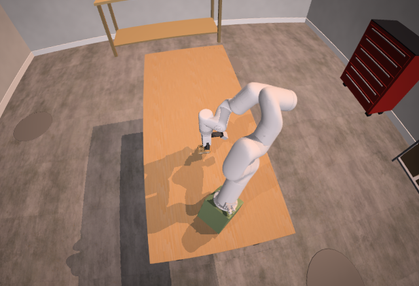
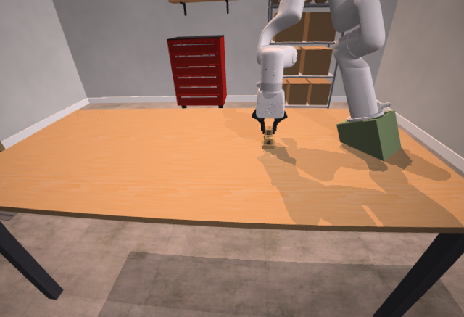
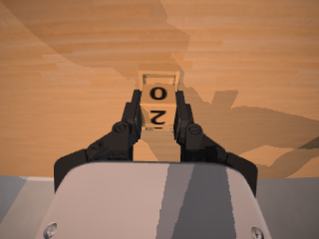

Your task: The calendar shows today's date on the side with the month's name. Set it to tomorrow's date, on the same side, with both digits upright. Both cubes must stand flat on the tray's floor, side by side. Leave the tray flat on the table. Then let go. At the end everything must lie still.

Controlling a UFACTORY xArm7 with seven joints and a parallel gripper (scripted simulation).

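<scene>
The wooden tray is 20 mm to the left of my hand and 50 mm below it. Also, from my hand: digit cube (40 mm to the left, 40 mm below).
</scene>
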